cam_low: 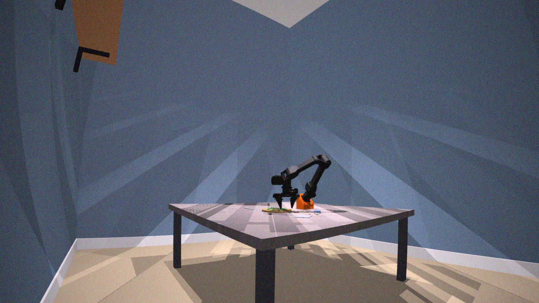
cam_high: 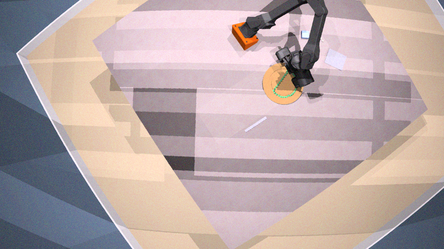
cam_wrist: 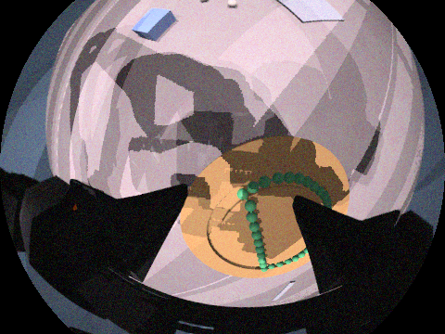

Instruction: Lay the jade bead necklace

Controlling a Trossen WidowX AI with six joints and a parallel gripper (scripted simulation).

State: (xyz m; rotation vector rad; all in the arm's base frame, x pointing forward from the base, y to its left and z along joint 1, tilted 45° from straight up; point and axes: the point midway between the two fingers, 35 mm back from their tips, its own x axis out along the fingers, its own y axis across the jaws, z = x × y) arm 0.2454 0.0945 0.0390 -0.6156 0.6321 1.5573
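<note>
Now: gripper tip 40 mm short of the round tan bead board, 50 mm to the left of it and 10 mm above it. From my gripper tip the other things lie so: white strip (150 mm ahead, 260 mm to the right, 20 mm below); then pale square sheet (70 mm ahead, 250 mm to the left, 20 mm below); then blue cube (110 mm behind, 180 mm to the left, 10 mm below).
</note>
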